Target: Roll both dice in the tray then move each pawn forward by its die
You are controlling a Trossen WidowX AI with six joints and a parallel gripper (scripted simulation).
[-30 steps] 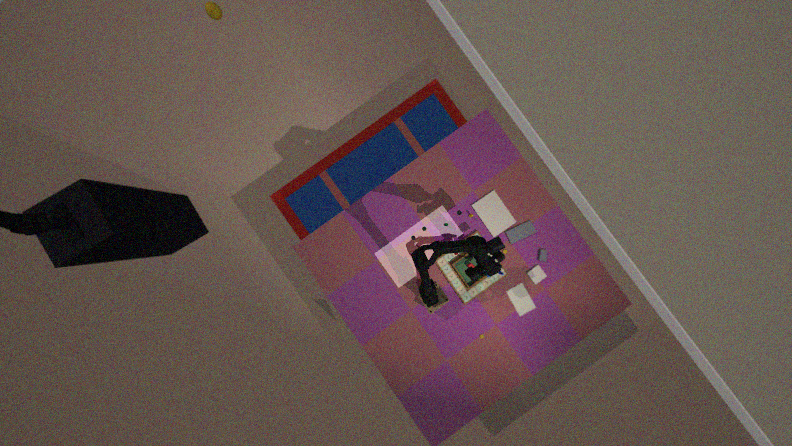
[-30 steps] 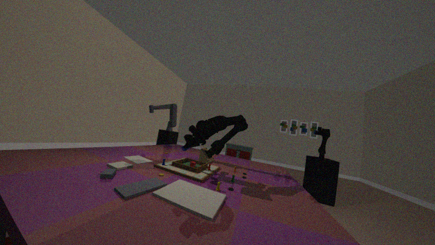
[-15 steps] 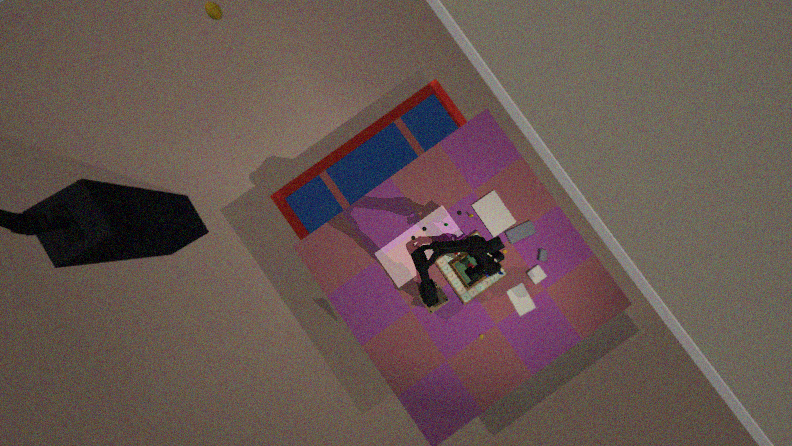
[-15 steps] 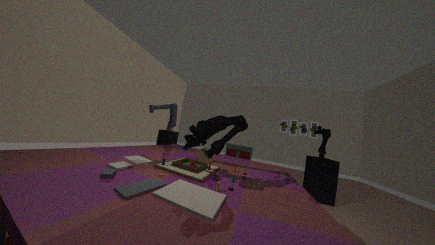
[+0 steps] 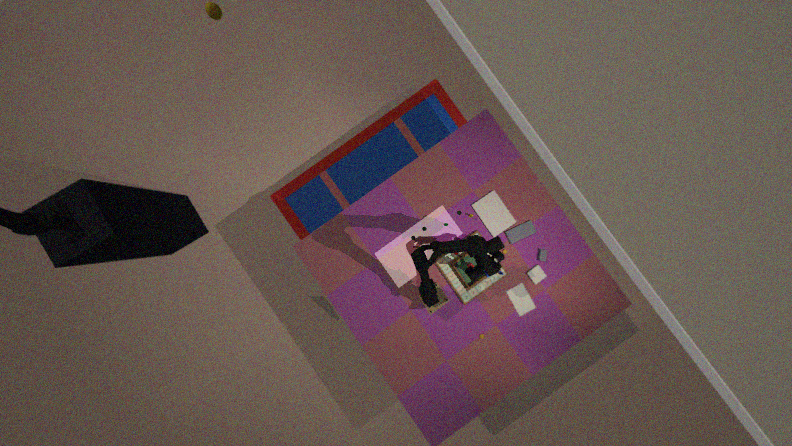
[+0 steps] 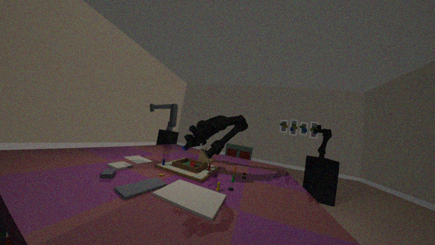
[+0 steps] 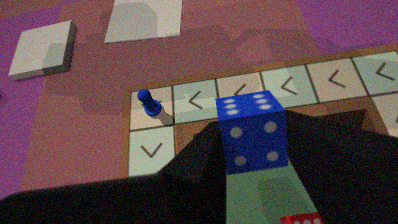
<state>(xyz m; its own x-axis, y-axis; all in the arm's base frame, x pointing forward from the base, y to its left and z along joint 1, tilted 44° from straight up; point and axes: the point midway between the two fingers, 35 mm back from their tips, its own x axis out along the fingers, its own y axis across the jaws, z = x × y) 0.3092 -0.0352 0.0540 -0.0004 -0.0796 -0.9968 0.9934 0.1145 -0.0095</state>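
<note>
My gripper tip is now 8 cm short of the blue pawn, 7 cm to the left of it and 9 cm above it. The rest, counted from my gripper tip: green pawn (3 cm behind, 30 cm to the left, 10 cm below); green tray (4 cm behind, 3 cm to the left, 11 cm below); yellow pawn (11 cm ahead, 27 cm to the left, 10 cm below).
</note>
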